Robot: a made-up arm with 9 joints. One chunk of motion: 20 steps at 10 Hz.
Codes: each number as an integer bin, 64 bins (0 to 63) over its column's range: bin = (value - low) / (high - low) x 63, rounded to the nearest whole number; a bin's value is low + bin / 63 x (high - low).
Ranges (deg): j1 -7..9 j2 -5..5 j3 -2..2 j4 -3..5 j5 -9..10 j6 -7..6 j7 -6..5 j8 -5..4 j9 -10..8
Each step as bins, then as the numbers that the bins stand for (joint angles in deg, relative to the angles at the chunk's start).
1 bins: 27 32 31 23 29 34 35 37 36
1 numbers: -0.14 0.08 -0.03 -0.08 -0.25 0.02 0.11 0.29 0.29
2 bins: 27 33 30 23 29 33 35 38 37
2 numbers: -0.14 0.24 -0.10 -0.08 -0.25 -0.19 0.11 0.43 0.57
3 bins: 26 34 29 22 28 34 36 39 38
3 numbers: -0.40 0.40 -0.16 -0.21 -0.56 0.02 0.29 0.57 0.86
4 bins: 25 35 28 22 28 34 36 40 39
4 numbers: -0.65 0.56 -0.22 -0.21 -0.56 0.02 0.29 0.71 1.14
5 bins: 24 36 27 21 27 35 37 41 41
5 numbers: -0.90 0.71 -0.29 -0.33 -0.86 0.22 0.46 0.86 1.71
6 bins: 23 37 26 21 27 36 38 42 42
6 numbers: -1.16 0.87 -0.35 -0.33 -0.86 0.43 0.63 1.00 2.00
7 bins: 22 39 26 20 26 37 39 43 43
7 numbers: -1.41 1.19 -0.35 -0.46 -1.16 0.63 0.81 1.14 2.29
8 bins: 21 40 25 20 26 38 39 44 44
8 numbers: -1.67 1.35 -0.41 -0.46 -1.16 0.84 0.81 1.29 2.57
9 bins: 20 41 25 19 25 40 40 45 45
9 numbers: -1.92 1.51 -0.41 -0.59 -1.46 1.25 0.98 1.43 2.86
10 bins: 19 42 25 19 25 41 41 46 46
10 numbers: -2.17 1.67 -0.41 -0.59 -1.46 1.46 1.16 1.57 3.14
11 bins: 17 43 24 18 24 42 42 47 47
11 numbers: -2.68 1.83 -0.48 -0.71 -1.76 1.67 1.33 1.71 3.43
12 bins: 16 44 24 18 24 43 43 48 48
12 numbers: -2.94 1.98 -0.48 -0.71 -1.76 1.87 1.51 1.86 3.71
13 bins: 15 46 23 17 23 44 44 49 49
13 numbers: -3.19 2.30 -0.54 -0.84 -2.06 2.08 1.68 2.00 4.00
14 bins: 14 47 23 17 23 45 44 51 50
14 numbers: -3.44 2.46 -0.54 -0.84 -2.06 2.29 1.68 2.29 4.29
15 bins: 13 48 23 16 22 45 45 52 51
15 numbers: -3.70 2.62 -0.54 -0.97 -2.37 2.29 1.86 2.43 4.57
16 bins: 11 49 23 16 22 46 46 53 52
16 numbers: -4.21 2.78 -0.54 -0.97 -2.37 2.49 2.03 2.57 4.86
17 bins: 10 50 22 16 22 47 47 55 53
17 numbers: -4.46 2.94 -0.60 -0.97 -2.37 2.70 2.21 2.86 5.14
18 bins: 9 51 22 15 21 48 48 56 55
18 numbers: -4.71 3.10 -0.60 -1.10 -2.67 2.90 2.38 3.00 5.71
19 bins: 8 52 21 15 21 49 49 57 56
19 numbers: -4.97 3.25 -0.67 -1.10 -2.67 3.11 2.56 3.14 6.00
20 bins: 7 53 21 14 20 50 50 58 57
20 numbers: -5.22 3.41 -0.67 -1.22 -2.97 3.32 2.73 3.29 6.29
